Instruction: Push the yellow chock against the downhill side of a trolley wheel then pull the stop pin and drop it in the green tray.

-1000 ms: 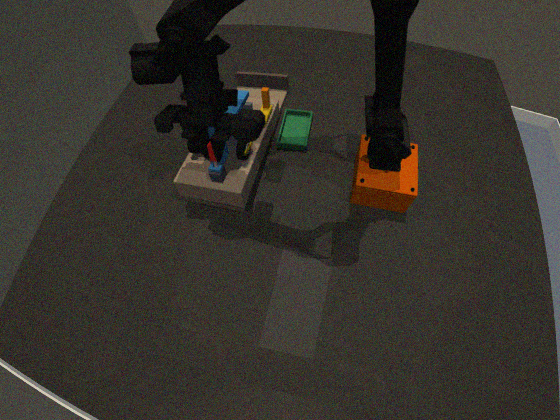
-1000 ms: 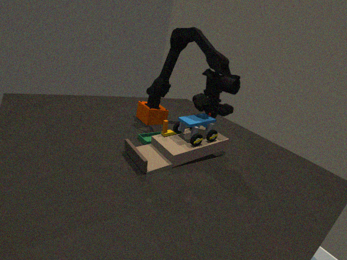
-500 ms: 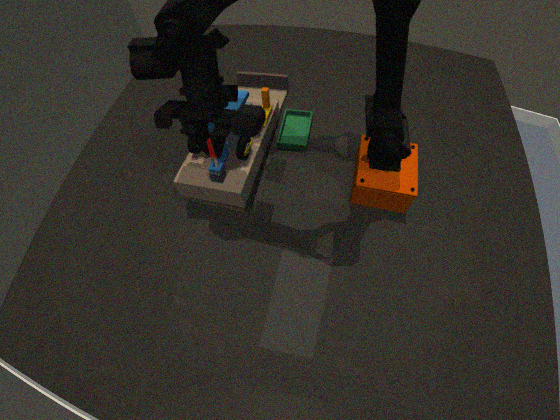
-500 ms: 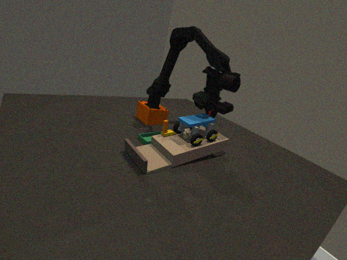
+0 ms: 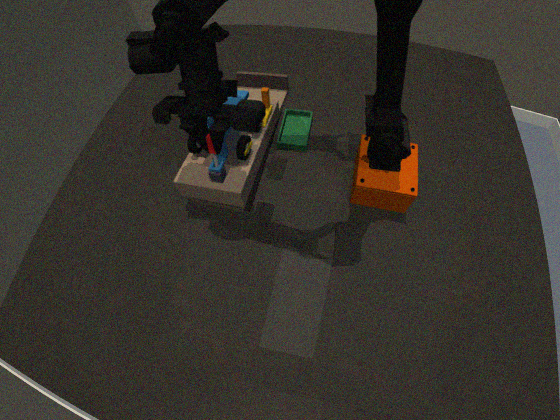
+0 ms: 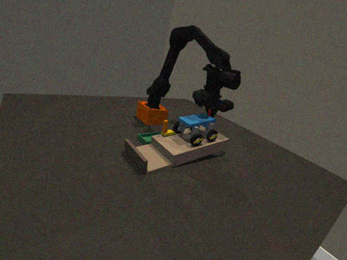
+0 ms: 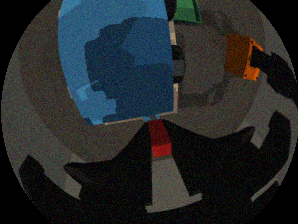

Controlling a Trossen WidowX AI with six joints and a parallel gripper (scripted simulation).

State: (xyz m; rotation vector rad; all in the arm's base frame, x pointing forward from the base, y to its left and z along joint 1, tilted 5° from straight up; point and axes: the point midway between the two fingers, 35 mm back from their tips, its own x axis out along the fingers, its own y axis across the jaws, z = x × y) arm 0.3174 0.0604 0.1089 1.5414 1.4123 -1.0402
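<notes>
The yellow chock lies 50 mm behind my gripper tip, 180 mm to the right of it and 60 mm below it. From my gripper tip the other things lie so: red-headed stop pin (right at my gripper tip); trolley (20 mm ahead, 100 mm to the right, 40 mm below); raised lip (350 mm to the right, 110 mm below).
</notes>
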